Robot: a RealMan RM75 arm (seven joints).
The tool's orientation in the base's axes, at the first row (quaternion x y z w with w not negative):
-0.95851, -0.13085, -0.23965, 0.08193
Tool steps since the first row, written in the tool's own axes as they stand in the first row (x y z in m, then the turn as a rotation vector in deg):
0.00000, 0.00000, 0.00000, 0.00, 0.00, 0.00
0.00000, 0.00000, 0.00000, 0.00, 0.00, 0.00
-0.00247, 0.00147, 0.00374, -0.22, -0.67, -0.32
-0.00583, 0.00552, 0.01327, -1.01, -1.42, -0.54
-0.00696, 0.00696, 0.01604, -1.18, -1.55, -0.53
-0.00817, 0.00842, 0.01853, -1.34, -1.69, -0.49
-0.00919, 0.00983, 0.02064, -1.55, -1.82, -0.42
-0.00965, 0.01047, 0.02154, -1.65, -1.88, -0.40
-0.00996, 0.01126, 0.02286, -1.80, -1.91, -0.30
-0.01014, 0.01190, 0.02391, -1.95, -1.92, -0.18
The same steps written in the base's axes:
0.00000, 0.00000, 0.00000, 0.00, 0.00, 0.00
0.00000, 0.00000, 0.00000, 0.00, 0.00, 0.00
-0.00004, -0.00110, -0.00459, -0.52, 0.52, 0.24
0.00245, -0.00357, -0.01489, -1.51, 1.02, 0.12
0.00312, -0.00458, -0.01799, -1.69, 1.11, 0.04
0.00361, -0.00567, -0.02088, -1.85, 1.22, -0.06
0.00407, -0.00677, -0.02334, -2.03, 1.31, -0.21
0.00426, -0.00728, -0.02440, -2.12, 1.35, -0.27
0.00480, -0.00781, -0.02578, -2.22, 1.37, -0.42
0.00530, -0.00822, -0.02684, -2.30, 1.38, -0.60

